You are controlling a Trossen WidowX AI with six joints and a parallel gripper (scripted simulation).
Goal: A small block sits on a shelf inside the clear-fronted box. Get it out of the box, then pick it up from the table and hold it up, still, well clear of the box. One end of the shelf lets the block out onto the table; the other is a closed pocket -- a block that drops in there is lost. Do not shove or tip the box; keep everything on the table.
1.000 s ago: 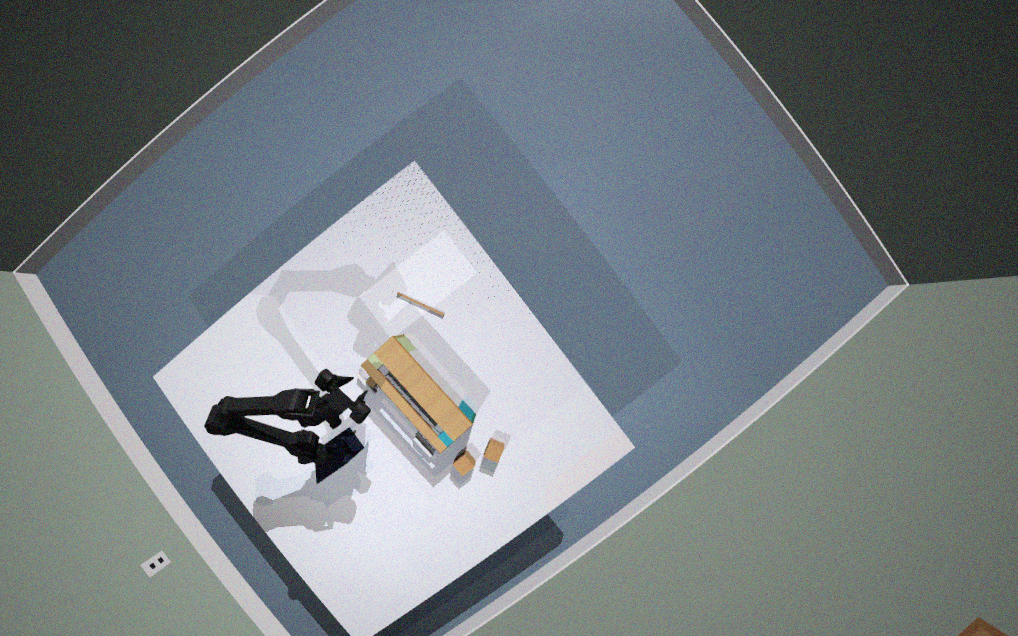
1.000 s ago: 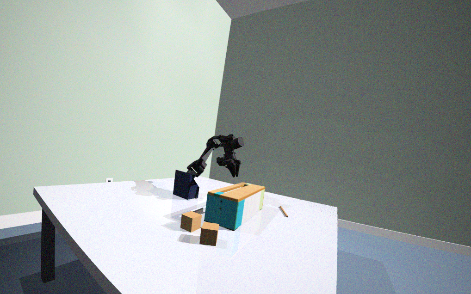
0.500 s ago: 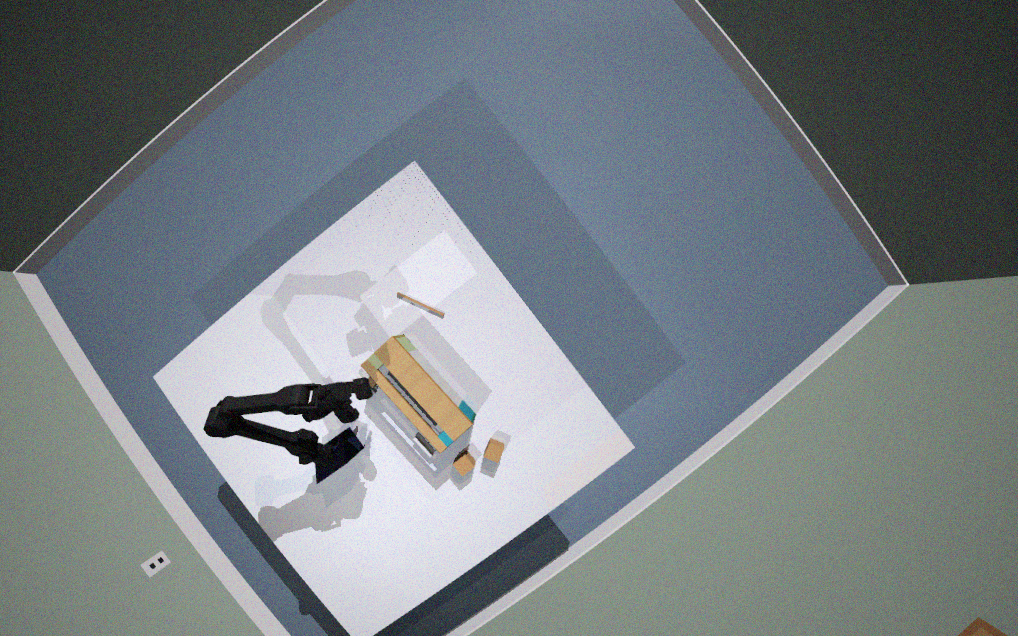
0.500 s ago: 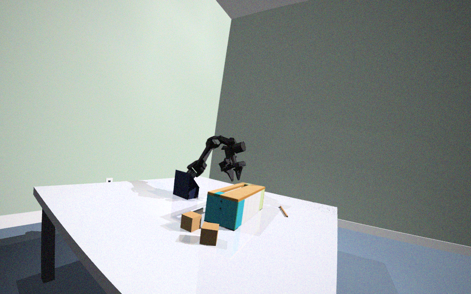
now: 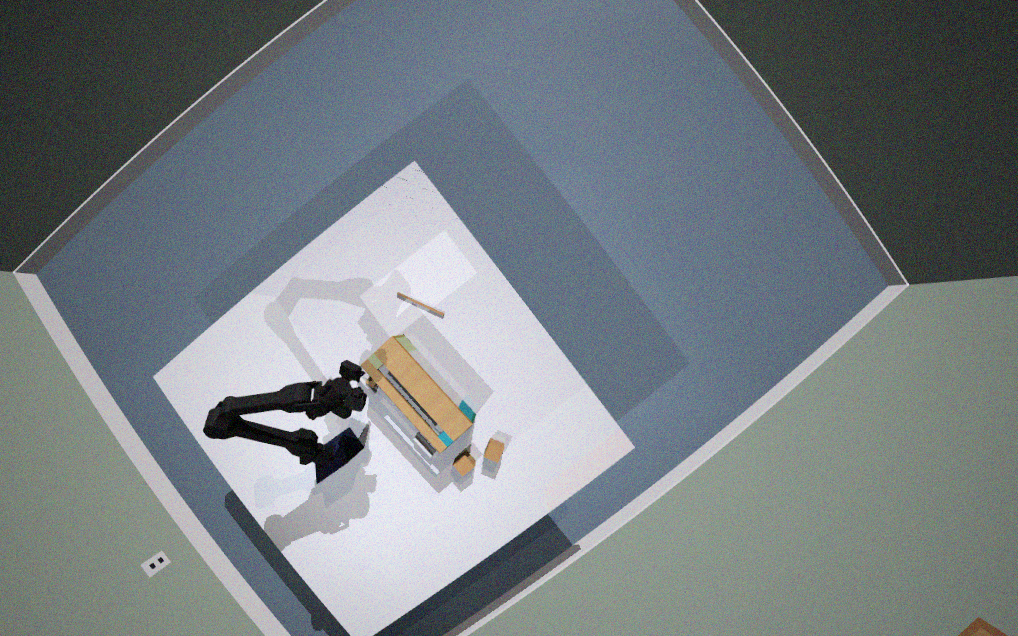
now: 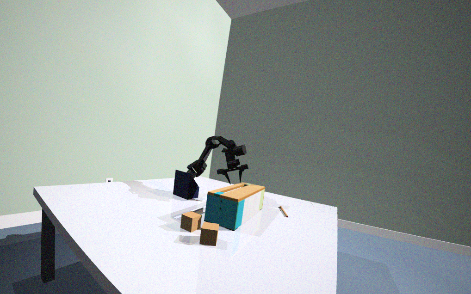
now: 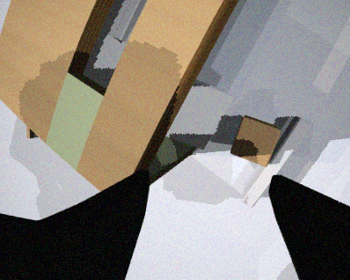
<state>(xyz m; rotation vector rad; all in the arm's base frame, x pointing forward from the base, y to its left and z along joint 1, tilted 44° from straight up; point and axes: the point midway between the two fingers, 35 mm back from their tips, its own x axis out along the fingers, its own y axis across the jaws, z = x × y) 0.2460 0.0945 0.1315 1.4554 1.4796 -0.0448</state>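
The tan block lies 10 mm behind my gripper tip, 20 mm to the right of it and 100 mm below it. Also, from my gripper tip: box 100 mm ahead, 140 mm to the right, 60 mm below; then thin tan stick 270 mm ahead, 130 mm to the left, 120 mm below.
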